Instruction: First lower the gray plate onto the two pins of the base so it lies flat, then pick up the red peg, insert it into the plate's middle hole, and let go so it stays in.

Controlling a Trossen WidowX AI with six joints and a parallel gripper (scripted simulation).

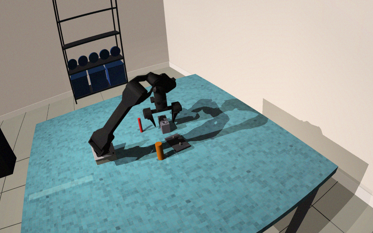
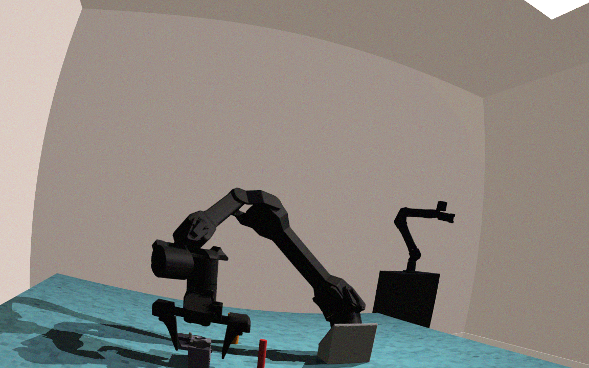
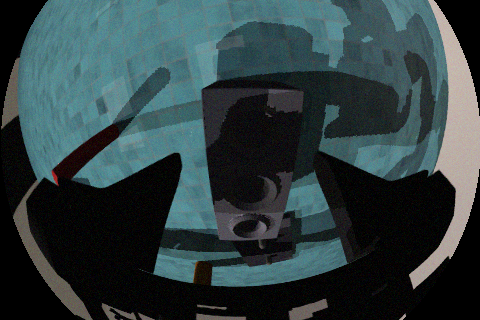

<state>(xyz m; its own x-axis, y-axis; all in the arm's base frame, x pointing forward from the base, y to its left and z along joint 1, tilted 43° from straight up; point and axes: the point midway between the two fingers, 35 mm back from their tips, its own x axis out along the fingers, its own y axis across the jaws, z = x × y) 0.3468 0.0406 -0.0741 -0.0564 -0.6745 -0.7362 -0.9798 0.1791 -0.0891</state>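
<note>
Right now my gripper tip is 20 mm below the gray plate. Round my gripper tip: red peg (110 mm behind, 40 mm to the left, 20 mm above); then orange cylinder (210 mm to the right, 110 mm behind, 20 mm above); then base (150 mm to the right, 10 mm below).
</note>
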